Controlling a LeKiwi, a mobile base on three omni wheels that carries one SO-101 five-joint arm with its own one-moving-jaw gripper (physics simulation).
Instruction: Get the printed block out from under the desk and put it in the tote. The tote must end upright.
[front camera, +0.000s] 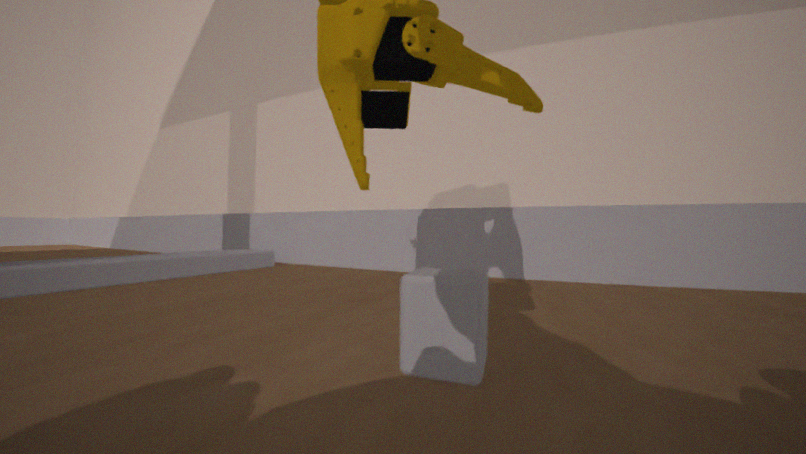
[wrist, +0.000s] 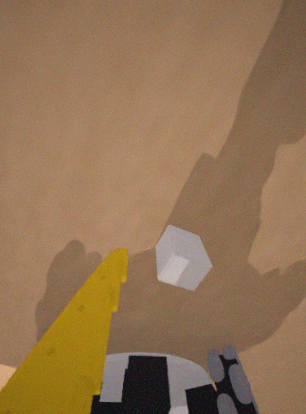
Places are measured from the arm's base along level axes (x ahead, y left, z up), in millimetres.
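Pixels of known places: hand, its tool point: (front camera: 368, 181) (wrist: 127, 260).
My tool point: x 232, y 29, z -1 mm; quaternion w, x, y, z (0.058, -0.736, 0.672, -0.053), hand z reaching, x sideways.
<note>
For each thing: its top centre in the pictures, then the offset to it from my tool point. "*": a spot on its surface instead.
- printed block, centre of its top: (front camera: 447, 272) (wrist: 185, 274) dz -47, dx -50, dy -42 mm
- grey lower band, a spot on its surface: (front camera: 648, 245) * dz -44, dx +148, dy -283 mm
The printed block (front camera: 420, 315) (wrist: 184, 257) is light grey and stands on the brown floor, partly in the arm's shadow. It is right of centre in the front view and just right of the fixed jaw's tip in the wrist view. My yellow gripper (front camera: 452, 147) is open and empty, with its jaws spread wide above the block's height in the front view. In the wrist view the notched fixed jaw shows at lower left and the moving jaw is out of the picture. The tote and the desk itself do not show in either view.
A low grey bar (front camera: 141, 274) lies on the floor at the left. A pale wall (front camera: 648, 140) with a grey lower band (front camera: 648, 245) runs across the back. Part of my base's wheel (wrist: 241, 384) shows at the bottom of the wrist view. Shadows cross the floor.
</note>
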